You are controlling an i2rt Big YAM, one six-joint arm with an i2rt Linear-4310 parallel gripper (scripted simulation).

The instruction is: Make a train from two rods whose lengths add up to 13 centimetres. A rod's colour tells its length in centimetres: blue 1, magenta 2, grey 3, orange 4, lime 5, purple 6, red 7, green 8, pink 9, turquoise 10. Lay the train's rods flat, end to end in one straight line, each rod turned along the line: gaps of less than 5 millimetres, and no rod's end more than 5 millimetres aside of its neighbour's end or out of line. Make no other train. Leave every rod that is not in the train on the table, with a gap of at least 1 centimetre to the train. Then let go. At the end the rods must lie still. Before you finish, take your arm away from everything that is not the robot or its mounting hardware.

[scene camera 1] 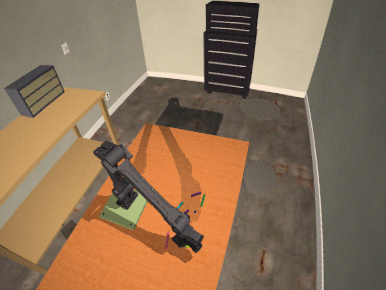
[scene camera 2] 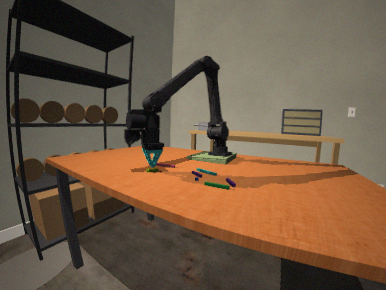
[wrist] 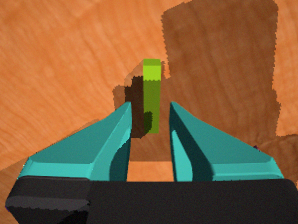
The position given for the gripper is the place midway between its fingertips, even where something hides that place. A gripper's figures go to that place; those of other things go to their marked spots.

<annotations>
The gripper (wrist: 150, 111): 0.13 m from the lens. A lime rod (wrist: 151, 67) is 0.13 m from the lens.
</annotations>
